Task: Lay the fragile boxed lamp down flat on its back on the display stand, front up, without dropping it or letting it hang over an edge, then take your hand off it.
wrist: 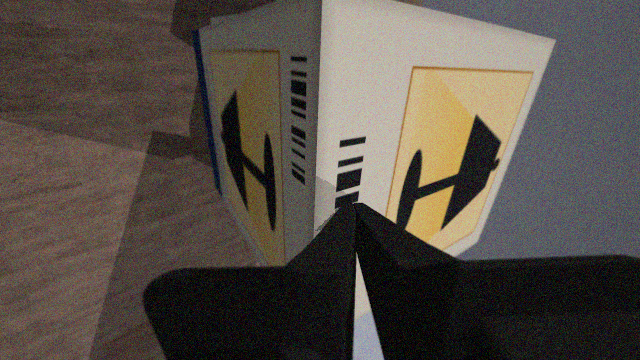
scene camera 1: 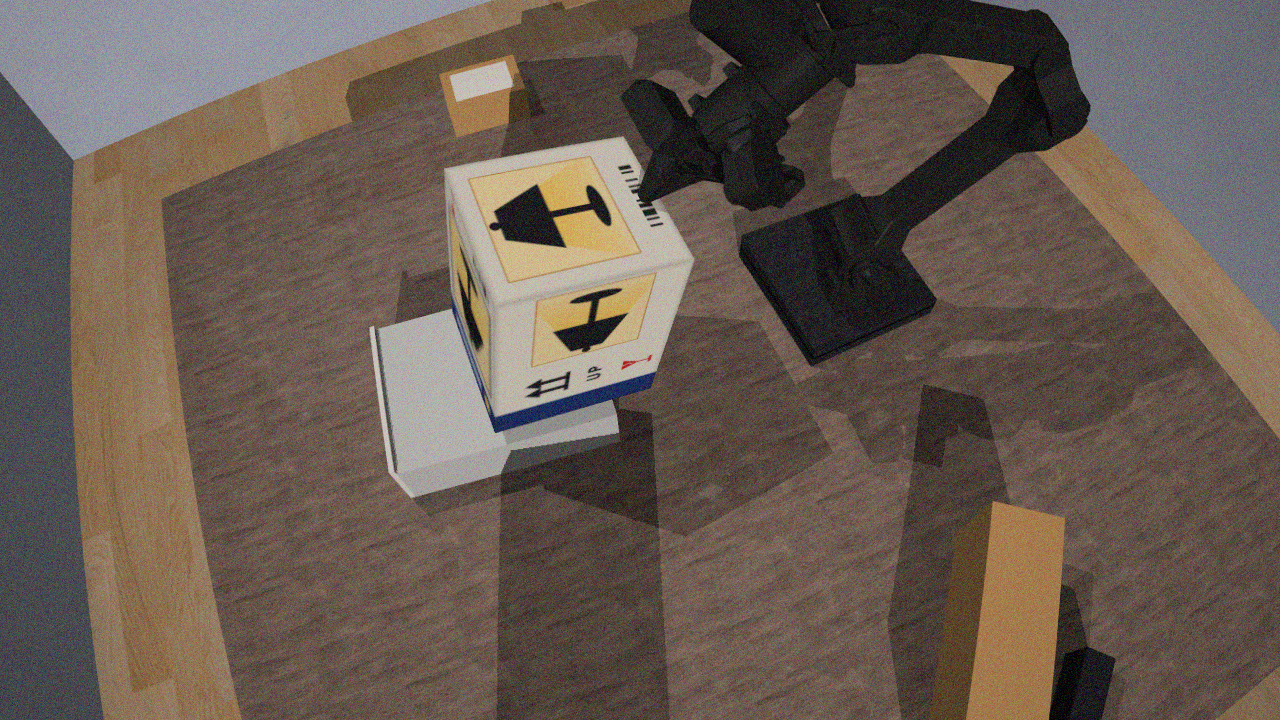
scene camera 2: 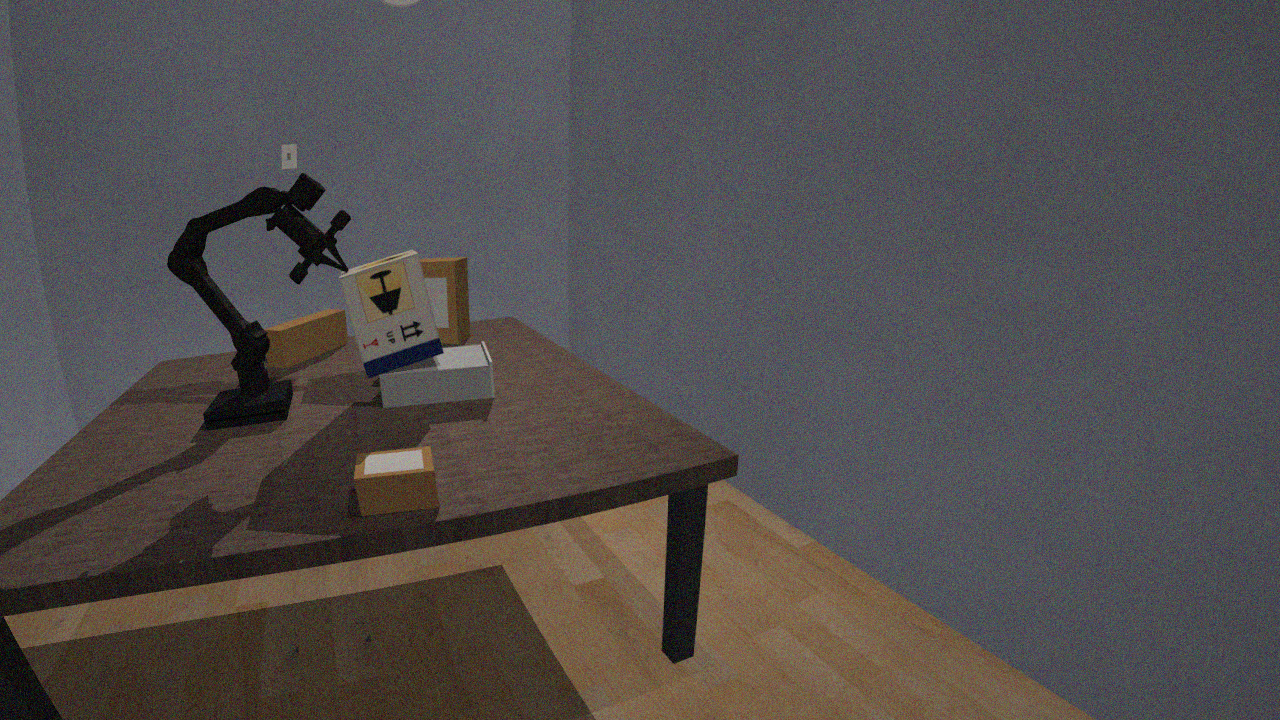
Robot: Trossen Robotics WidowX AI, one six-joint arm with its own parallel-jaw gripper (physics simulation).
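Seen in the pictures: gripper, fingertip midpoint: [wrist: 352, 213] [scene camera 1: 641, 198] [scene camera 2: 347, 271]; arm's base at its link origin: [scene camera 1: 849, 290] [scene camera 2: 255, 390].
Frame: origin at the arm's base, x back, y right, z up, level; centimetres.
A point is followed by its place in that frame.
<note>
The white boxed lamp [scene camera 1: 586, 313] {z 22.2, x -34.3, y -6.9 cm} [scene camera 2: 395, 313] {z 16.3, x -37.1, y 9.4 cm} [wrist: 372, 100] {z 25.1, x -26.6, y -3.3 cm} has lamp pictures, barcodes and a blue bottom band. It leans toward the arm, its bottom tilted up on the side away from the arm. Its low bottom edge is at the arm-side end of the white display stand [scene camera 1: 429, 385] {z 3.6, x -52.0, y 2.0 cm} [scene camera 2: 438, 386] {z 0.0, x -45.3, y 11.3 cm} and appears to reach slightly past it. The stand has a raised lip at its opposite end. My gripper [scene camera 1: 646, 195] {z 25.3, x -26.3, y 1.3 cm} [scene camera 2: 345, 268] {z 25.3, x -26.3, y 1.3 cm} [wrist: 352, 213] {z 25.3, x -26.3, y 1.3 cm} is shut and empty, its tips at the box's upper arm-side edge, by the barcode. Exact contact at the tips is unclear.
A small orange box [scene camera 1: 487, 116] {z -1.2, x -36.2, y 48.2 cm} [scene camera 2: 398, 492] {z -0.5, x -35.9, y 57.1 cm} with a white label lies near a table edge. A tall orange block [scene camera 1: 1020, 608] {z 7.3, x -3.3, y -42.8 cm} and a dark object [scene camera 1: 1084, 682] {z 1.3, x 2.6, y -52.4 cm} show at scene camera 1's lower right. In scene camera 2, an upright orange box [scene camera 2: 459, 304] {z 7.9, x -55.5, y -42.6 cm} stands behind the lamp box.
</note>
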